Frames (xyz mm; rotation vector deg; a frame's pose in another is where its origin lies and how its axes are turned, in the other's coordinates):
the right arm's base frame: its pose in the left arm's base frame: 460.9 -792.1 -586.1 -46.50 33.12 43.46
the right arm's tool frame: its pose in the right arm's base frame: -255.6 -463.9 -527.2 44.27 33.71 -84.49
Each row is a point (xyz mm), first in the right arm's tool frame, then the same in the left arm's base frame.
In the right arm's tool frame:
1: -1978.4 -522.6 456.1
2: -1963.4 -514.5 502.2
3: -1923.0 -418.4 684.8
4: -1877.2 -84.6 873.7
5: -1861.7 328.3 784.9
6: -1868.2 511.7 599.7
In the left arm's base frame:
1: -258.7 93.8 527.3
2: -218.0 89.5 554.6
3: -22.2 116.2 626.4
4: 337.1 238.1 553.9
5: 560.0 385.5 226.5
6: 560.9 444.7 -27.4

